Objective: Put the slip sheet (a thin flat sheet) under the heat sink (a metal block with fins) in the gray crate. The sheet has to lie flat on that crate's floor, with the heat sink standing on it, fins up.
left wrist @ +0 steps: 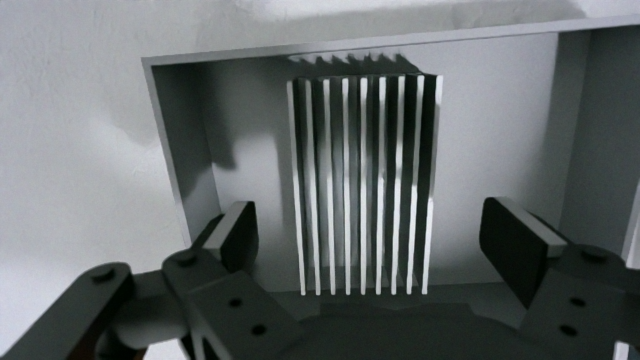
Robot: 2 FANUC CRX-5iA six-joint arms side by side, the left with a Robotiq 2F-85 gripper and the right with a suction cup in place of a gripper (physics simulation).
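Observation:
The heat sink (363, 150) stands in the gray crate (500, 125), its long fins up and running away from the gripper. The crate floor shows on both sides of it. My left gripper (367, 210) is open, with one finger on each side of the heat sink and a wide gap to it on both sides. Whether the fingertips are above the fins or beside them is hard to tell. No slip sheet can be made out in this view, and what lies under the heat sink is hidden. My right arm's suction cup does not show.
The crate's walls rise around the heat sink, with the left wall (182, 130) near the left finger and the right wall (605, 140) beyond the right finger. Dark shadows fall across the crate floor. The gripper body hides part of the near side.

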